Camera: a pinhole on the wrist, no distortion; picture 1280 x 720 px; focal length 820.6 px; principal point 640.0 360.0 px. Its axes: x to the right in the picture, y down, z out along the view. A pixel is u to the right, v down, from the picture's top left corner.
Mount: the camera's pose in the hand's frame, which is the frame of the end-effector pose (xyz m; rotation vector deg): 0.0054 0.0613 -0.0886 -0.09 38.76 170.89
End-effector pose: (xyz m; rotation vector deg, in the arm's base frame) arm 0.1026 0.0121 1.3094 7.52 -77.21 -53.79
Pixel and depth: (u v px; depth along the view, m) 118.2 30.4 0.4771
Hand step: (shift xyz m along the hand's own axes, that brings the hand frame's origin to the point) 0.3316 0.4145 0.2653
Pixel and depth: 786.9 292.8 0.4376
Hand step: -0.0621 0.2883 0.2893
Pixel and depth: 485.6 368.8 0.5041
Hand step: 0.1082 0.2659 0.3704
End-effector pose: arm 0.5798 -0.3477 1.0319 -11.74 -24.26 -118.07
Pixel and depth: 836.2 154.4 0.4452
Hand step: -0.0839 0.3619 0.2630
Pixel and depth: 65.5 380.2 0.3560
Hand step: 0.2593 0.1866 0.2412
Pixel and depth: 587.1 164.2 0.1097
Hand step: 0.0165 0.1315 -0.0008
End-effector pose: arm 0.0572 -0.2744 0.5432 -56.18 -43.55 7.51
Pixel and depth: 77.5 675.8 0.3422
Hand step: 0.2344 0.0714 0.2814
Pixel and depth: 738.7 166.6 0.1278
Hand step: -0.0052 0.1447 0.0134
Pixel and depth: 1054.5 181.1 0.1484
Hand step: -0.0641 0.1604 0.0299
